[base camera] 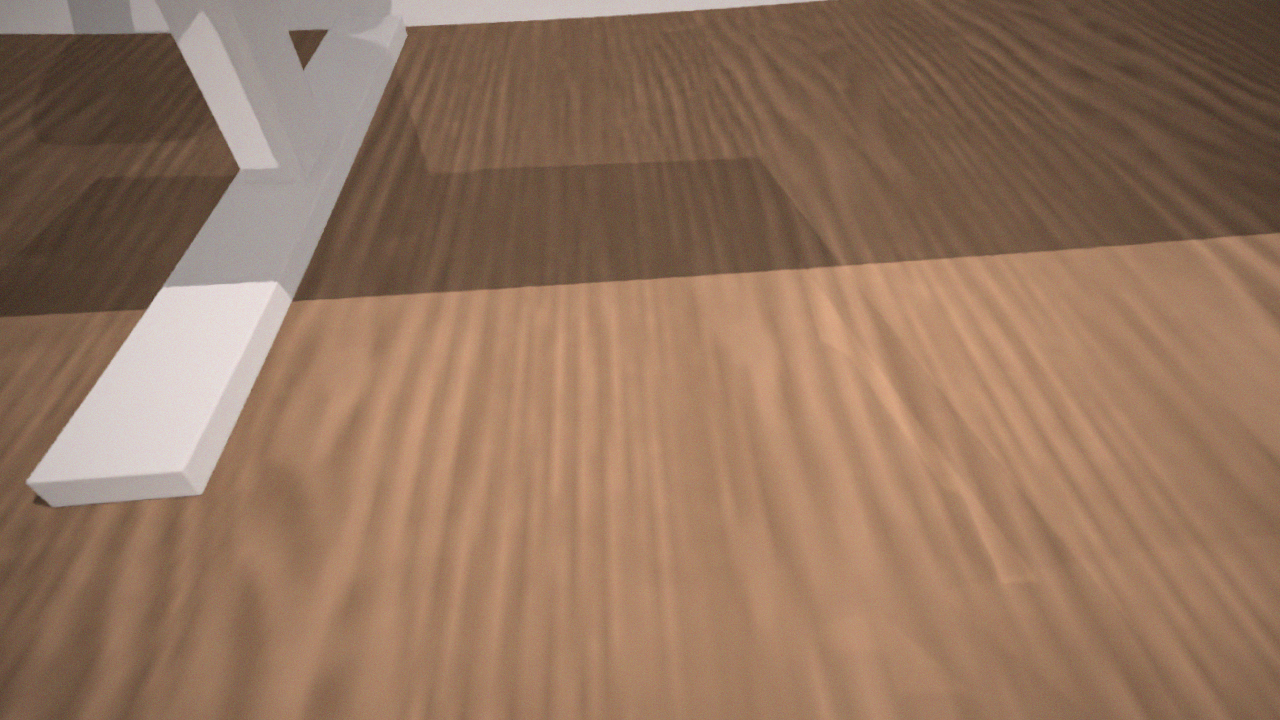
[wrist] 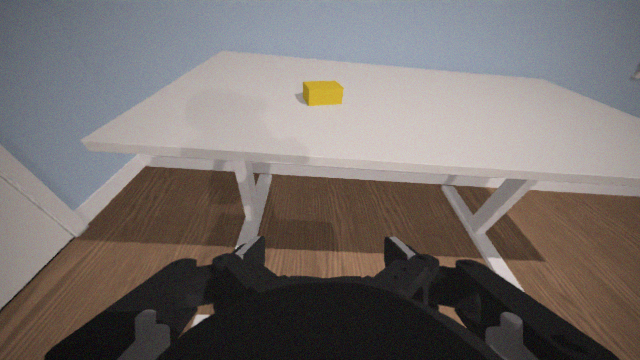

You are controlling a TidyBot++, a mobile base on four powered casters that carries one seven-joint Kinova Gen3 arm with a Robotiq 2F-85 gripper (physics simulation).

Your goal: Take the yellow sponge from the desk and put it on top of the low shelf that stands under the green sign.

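Places are measured from the arm's base along level axes (x ahead, y left, z up), in metres.
Where they show: gripper, between the fingertips: (wrist: 324, 249).
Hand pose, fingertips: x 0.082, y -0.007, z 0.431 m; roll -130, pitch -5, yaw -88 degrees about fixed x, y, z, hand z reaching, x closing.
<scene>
After its pixels a point has its place.
The yellow sponge (wrist: 323, 93) {y 0.004, x 0.595, z 0.356 m} lies on the white desk (wrist: 425, 125) {y -0.271, x 0.529, z 0.323 m}, towards its back left part, in the upper middle of the wrist view. My gripper (wrist: 324, 249) {y -0.007, x 0.082, z 0.431 m} is open, with its fingers wide apart and no object between them. It is on the near side of the desk, apart from the sponge, which shows almost straight ahead beyond the fingertips. The low shelf and the green sign do not show in either view.
A desk leg with a long white foot (base camera: 170, 385) (wrist: 248, 235) stands at the left in the base camera view. Another desk foot (wrist: 482, 247) is at the right in the wrist view. A blue wall (wrist: 375, 30) {y -0.195, x 1.132, z 0.450 m} is behind the desk. A white panel (wrist: 25, 225) {y 1.099, x 0.452, z -0.205 m} stands at the far left.
</scene>
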